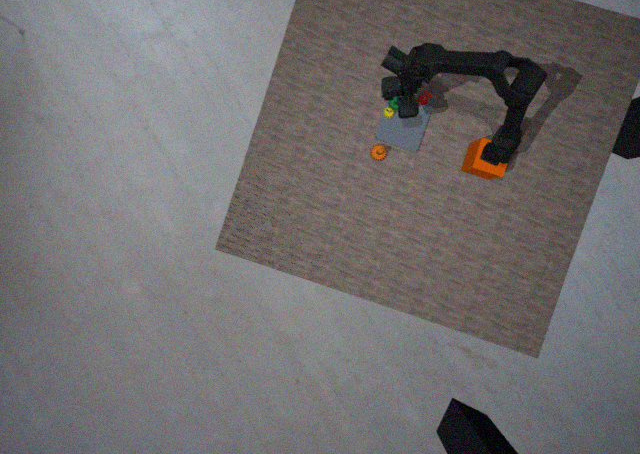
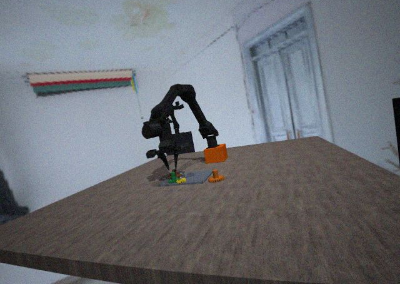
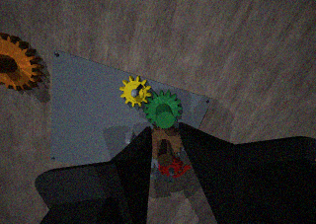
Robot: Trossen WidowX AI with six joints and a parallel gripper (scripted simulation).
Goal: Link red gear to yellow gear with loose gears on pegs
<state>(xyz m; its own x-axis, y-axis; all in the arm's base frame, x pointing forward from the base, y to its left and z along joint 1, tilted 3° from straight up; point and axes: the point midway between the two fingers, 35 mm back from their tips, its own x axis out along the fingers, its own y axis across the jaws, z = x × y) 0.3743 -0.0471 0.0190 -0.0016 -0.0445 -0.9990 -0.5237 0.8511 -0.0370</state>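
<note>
My gripper tip is 4 cm above the green gear. Also, from my gripper tip: red gear (8 cm behind, 6 cm to the right, 5 cm below); then yellow gear (4 cm to the left, 4 cm below, 1 cm ahead); then brown gear (5 cm behind, 4 cm below, 3 cm to the right).
</note>
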